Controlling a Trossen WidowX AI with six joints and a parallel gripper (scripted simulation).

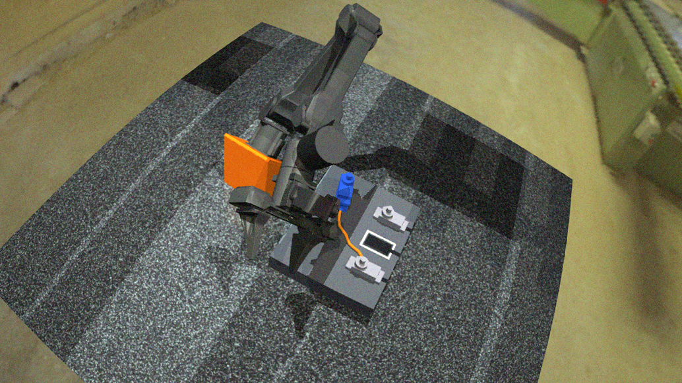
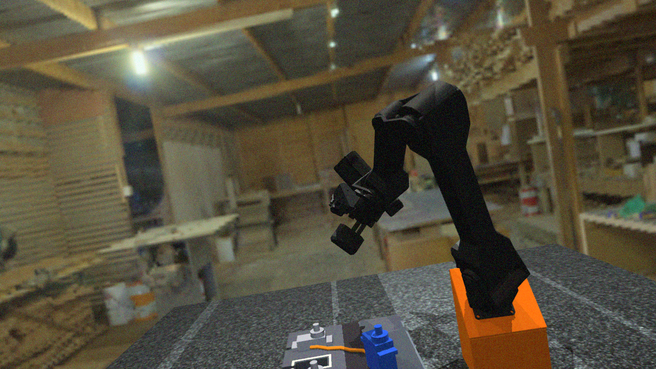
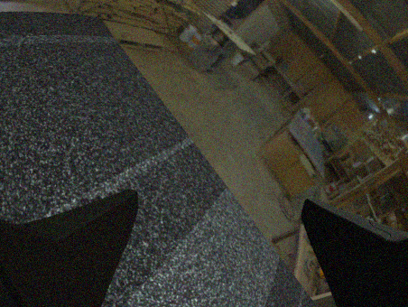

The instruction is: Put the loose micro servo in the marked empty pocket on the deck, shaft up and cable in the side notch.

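The grey deck is 260 mm to the left of my gripper tip and 210 mm below it.
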